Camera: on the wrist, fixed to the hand. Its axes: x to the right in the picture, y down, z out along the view.
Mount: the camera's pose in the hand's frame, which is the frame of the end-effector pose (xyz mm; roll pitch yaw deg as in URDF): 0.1 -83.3 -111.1 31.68 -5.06 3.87
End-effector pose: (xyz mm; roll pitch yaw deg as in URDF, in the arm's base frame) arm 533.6 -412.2 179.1 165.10 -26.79 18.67
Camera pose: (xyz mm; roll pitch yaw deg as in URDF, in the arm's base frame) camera 462.1 -321.2 255.9 -160.76 -22.79 13.21
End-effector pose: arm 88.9 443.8 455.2 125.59 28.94 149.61
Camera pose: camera 19.9 323.3 452.5 153.95 28.55 142.36
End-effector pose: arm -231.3 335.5 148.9 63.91 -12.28 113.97
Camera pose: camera -299.7 334.0 28.1 96.54 -17.96 110.98
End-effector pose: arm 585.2 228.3 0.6 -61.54 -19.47 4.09
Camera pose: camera 588.3 90.8 19.8 -31.84 -18.37 10.72
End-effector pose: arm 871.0 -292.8 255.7 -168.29 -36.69 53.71
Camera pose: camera 779.0 -318.3 356.6 -134.66 -30.90 50.51
